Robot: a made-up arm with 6 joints.
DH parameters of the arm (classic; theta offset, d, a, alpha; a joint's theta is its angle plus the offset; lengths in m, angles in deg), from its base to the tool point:
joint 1: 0 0.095 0 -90
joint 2: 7.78 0 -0.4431 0
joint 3: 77.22 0 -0.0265 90
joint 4: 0 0.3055 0 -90
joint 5: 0 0 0.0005 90
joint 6: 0 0.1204 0 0
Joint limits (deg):
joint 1: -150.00..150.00
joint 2: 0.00..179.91
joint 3: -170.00..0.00
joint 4: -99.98..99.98
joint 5: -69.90..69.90
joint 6: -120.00..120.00
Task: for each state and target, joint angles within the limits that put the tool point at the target. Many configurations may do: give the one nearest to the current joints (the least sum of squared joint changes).
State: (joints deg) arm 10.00 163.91 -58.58 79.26 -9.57 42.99
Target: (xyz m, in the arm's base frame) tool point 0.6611 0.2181 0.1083
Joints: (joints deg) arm 19.83 135.25 -89.60 77.78 -9.59 42.99
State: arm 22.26 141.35 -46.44 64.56 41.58 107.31
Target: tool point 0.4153 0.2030 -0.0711
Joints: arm 17.44 141.57 -58.06 66.39 38.63 107.31
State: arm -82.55 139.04 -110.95 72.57 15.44 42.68
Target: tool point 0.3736 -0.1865 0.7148
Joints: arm -35.59 88.66 -108.94 73.85 34.40 42.68
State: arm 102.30 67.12 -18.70 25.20 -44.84 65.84
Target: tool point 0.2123 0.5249 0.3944
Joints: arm 71.55 105.59 -70.17 24.29 -45.60 65.84
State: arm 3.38 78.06 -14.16 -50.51 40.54 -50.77
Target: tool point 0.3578 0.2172 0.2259
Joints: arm 36.62 98.49 -48.93 -51.65 24.25 -50.77
